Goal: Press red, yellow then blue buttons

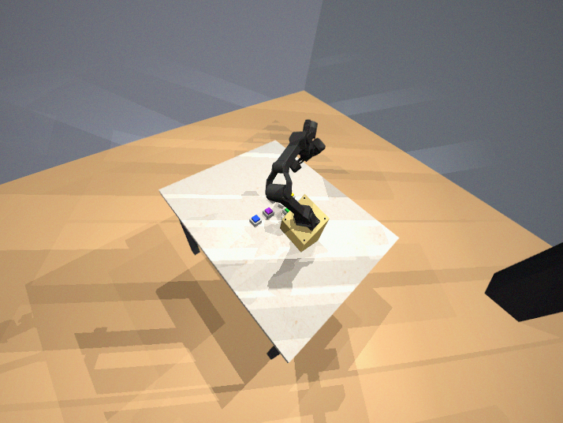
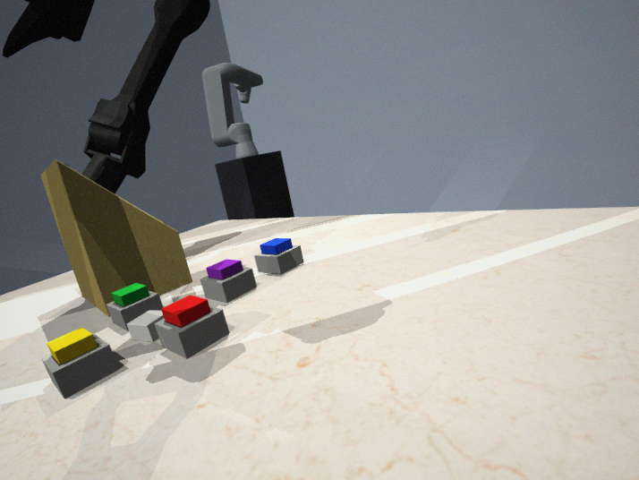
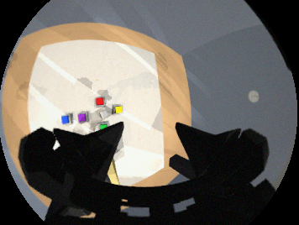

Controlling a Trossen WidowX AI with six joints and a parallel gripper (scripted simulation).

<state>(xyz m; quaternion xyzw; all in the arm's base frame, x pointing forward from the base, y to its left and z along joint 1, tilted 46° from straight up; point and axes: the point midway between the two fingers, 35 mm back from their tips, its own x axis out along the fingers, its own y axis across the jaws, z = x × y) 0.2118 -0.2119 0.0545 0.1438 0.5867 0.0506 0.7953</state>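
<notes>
Now: gripper tip 28 cm above the red button, 10 cm to the right of it and 8 cm short of it. Round my gripper tip: yellow button 28 cm below, 4 cm ahead, 1 cm to the left; then green button 28 cm below, 9 cm to the left, 5 cm behind; then small white block 30 cm below, 9 cm to the left, 2 cm ahead.
</notes>
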